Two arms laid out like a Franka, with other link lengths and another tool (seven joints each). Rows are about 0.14 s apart.
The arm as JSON. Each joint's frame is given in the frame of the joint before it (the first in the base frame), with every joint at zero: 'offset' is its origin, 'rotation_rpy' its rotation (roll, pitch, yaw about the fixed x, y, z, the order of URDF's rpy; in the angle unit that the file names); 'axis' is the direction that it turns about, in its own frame. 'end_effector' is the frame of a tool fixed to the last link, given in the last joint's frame.
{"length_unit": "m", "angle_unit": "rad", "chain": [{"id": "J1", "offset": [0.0, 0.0, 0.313], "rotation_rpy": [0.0, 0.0, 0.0], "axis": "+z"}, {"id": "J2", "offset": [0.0, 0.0, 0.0], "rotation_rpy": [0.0, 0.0, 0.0], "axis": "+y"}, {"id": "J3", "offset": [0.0, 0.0, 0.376], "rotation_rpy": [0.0, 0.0, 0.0], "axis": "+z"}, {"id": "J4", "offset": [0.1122, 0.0, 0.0], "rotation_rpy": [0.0, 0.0, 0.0], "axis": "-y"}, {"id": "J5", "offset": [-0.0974, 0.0, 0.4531], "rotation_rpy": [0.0, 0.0, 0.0], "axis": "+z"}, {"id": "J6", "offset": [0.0, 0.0, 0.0], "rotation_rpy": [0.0, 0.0, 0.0], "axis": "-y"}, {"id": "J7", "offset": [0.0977, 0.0, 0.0], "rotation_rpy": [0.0, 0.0, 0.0], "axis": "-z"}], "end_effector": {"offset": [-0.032, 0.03, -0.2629], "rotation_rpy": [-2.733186, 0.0, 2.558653]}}
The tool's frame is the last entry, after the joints.
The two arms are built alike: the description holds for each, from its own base.
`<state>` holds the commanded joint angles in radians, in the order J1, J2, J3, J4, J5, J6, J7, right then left.
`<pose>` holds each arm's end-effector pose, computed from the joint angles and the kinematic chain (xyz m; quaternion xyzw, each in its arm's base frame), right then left.
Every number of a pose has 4 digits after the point. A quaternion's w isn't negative.
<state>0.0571 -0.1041 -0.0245 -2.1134 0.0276 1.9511 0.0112 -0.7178 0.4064 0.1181 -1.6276 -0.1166 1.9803 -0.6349</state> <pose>0.5736 0.0552 0.3290 -0.2698 -0.9398 0.1903 0.0885 0.5982 -0.4379 0.2351 -0.2386 -0.9432 0.2156 0.0833</pose>
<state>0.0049 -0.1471 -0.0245 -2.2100 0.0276 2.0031 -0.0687 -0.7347 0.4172 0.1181 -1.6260 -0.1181 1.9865 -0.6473</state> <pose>0.5501 0.0230 0.3078 -0.2572 -0.9438 0.1889 0.0864 0.5914 -0.4493 0.2282 -0.2399 -0.9430 0.2145 0.0852</pose>
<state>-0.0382 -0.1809 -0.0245 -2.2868 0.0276 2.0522 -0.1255 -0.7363 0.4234 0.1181 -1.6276 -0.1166 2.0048 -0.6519</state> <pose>0.5315 -0.0016 0.2907 -0.2519 -0.9460 0.1870 0.0819 0.5939 -0.4520 0.2235 -0.2396 -0.9434 0.2150 0.0797</pose>
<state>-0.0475 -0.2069 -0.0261 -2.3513 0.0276 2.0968 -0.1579 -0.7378 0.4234 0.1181 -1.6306 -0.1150 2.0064 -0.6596</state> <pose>0.5160 -0.0075 0.2752 -0.2428 -0.9489 0.1863 0.0768 0.5927 -0.4523 0.2222 -0.2367 -0.9444 0.2141 0.0796</pose>
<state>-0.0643 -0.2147 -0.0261 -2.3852 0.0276 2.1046 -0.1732 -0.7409 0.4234 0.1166 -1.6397 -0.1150 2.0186 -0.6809</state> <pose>0.5031 -0.0155 0.2633 -0.2418 -0.9482 0.1872 0.0857 0.5900 -0.4552 0.2182 -0.2285 -0.9465 0.2147 0.0767</pose>
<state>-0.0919 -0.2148 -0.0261 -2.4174 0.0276 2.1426 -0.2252 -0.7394 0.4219 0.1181 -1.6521 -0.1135 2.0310 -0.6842</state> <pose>0.4968 -0.0308 0.2499 -0.2313 -0.9515 0.1864 0.0801 0.5906 -0.4521 0.2139 -0.2256 -0.9475 0.2140 0.0749</pose>
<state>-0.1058 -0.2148 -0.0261 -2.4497 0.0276 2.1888 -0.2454 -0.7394 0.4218 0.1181 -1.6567 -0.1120 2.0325 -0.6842</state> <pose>0.4931 -0.0382 0.2370 -0.2302 -0.9525 0.1856 0.0726 0.5897 -0.4509 0.2118 -0.2255 -0.9477 0.2128 0.0761</pose>
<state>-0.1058 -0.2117 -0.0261 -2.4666 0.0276 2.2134 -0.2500 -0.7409 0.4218 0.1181 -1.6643 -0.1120 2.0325 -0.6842</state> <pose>0.4913 -0.0382 0.2288 -0.2288 -0.9531 0.1857 0.0699 0.5867 -0.4498 0.2081 -0.2252 -0.9478 0.2114 0.0796</pose>
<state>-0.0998 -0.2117 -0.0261 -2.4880 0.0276 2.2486 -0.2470 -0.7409 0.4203 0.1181 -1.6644 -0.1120 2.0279 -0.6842</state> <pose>0.4907 -0.0352 0.2207 -0.2291 -0.9535 0.1854 0.0630 0.5857 -0.4492 0.2089 -0.2249 -0.9478 0.2109 0.0811</pose>
